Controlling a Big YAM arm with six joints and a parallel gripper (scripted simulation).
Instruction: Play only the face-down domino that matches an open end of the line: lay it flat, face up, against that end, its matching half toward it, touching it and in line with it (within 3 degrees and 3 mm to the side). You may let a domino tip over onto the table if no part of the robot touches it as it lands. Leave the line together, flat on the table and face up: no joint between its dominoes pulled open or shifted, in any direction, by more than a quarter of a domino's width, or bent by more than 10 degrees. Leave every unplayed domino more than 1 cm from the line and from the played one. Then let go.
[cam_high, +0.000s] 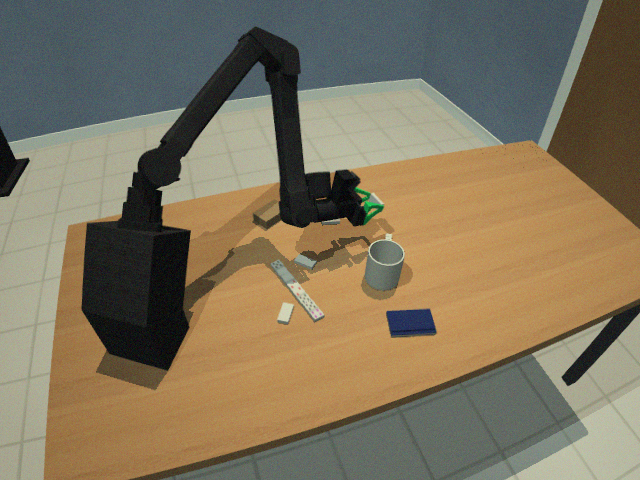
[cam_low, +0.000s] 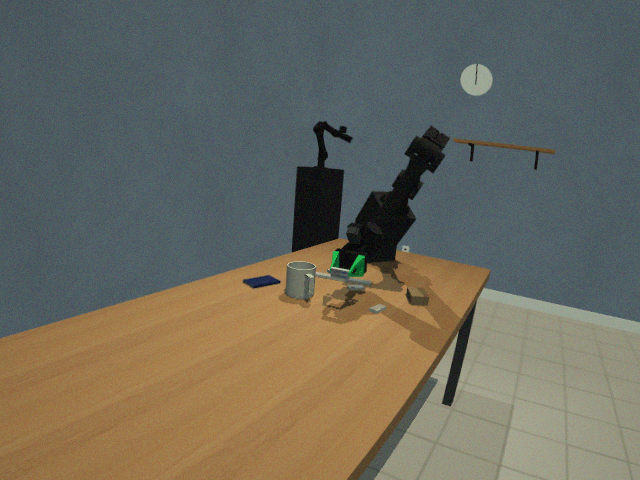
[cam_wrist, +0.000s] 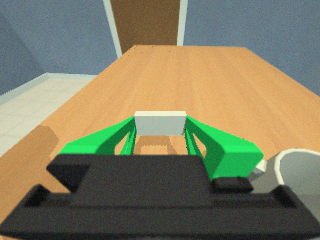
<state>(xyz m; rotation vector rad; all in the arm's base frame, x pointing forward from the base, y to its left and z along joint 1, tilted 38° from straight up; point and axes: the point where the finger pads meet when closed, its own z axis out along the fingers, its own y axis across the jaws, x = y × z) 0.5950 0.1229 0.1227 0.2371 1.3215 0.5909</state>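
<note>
Now: hand 110 mm past the grey tile, 80 mm to the right of it and 120 mm above it. From my hand the other things lie so: brown block (280 mm behind, 130 mm to the left, 110 mm below).
</note>
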